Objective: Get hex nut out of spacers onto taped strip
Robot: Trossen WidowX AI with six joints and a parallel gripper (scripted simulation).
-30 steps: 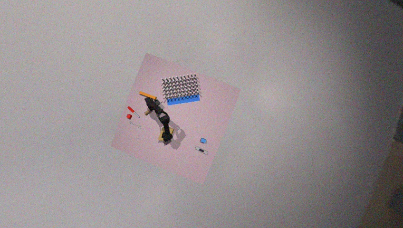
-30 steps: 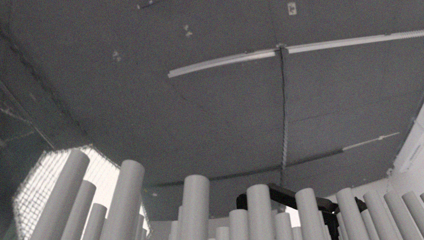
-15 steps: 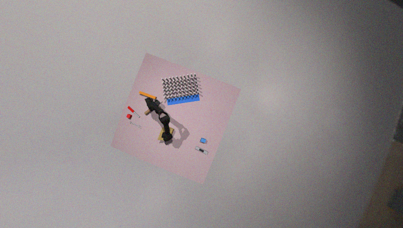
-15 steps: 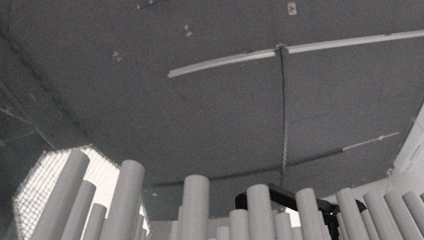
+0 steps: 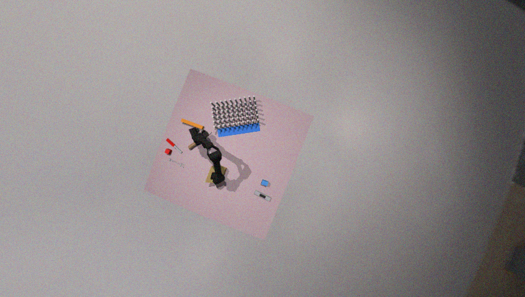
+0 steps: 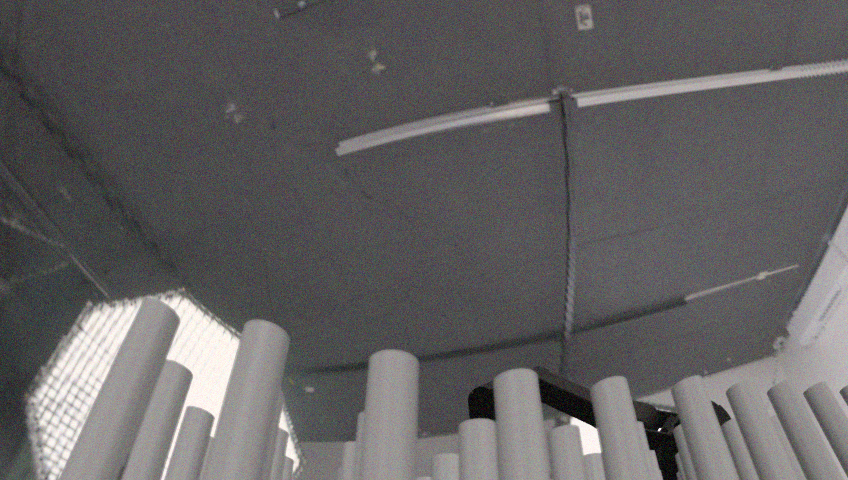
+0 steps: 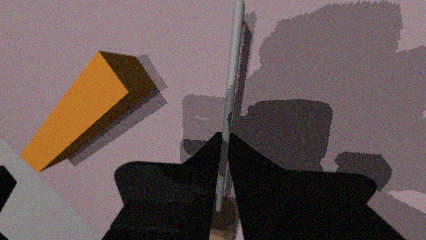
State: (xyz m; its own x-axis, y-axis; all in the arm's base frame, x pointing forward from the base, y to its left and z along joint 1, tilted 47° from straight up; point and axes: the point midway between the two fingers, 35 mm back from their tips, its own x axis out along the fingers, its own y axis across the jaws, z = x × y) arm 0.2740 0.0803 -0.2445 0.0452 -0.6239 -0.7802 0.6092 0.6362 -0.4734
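Now: gripper tip 2 cm past the thin grey rod, 1 cm to the right of it and 1 cm below it. Also, from my gripper tip: red-handled tool: 25 cm to the left, 17 cm behind; then blue taped strip: 30 cm to the right, 17 cm ahead; then orange bar: 14 cm to the left, 9 cm ahead, 1 cm above.
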